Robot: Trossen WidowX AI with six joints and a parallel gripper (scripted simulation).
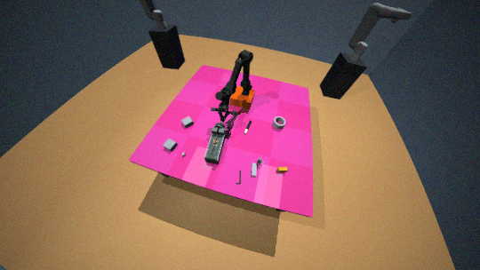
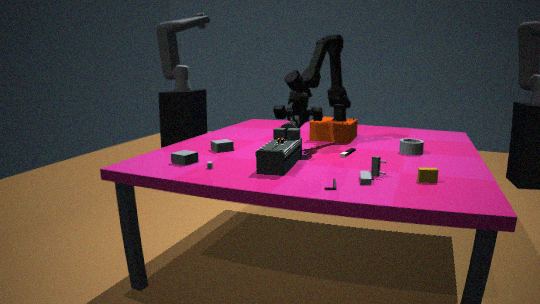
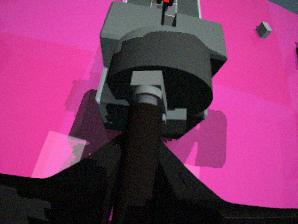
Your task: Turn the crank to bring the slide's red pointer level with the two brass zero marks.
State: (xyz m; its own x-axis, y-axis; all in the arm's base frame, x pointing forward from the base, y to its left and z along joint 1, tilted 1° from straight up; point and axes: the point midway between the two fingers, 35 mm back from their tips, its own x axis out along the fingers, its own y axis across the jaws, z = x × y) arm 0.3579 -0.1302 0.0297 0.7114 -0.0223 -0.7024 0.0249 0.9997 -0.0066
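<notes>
My gripper tip is now 20 mm past the dark crank handle and 30 mm below it. The rest, counted from my gripper tip: small cube (270 mm ahead, 220 mm to the right, 80 mm below); then black-and-white stick (50 mm behind, 200 mm to the left, 90 mm below); then red pointer (150 mm ahead, 10 mm to the right, 10 mm below).
</notes>
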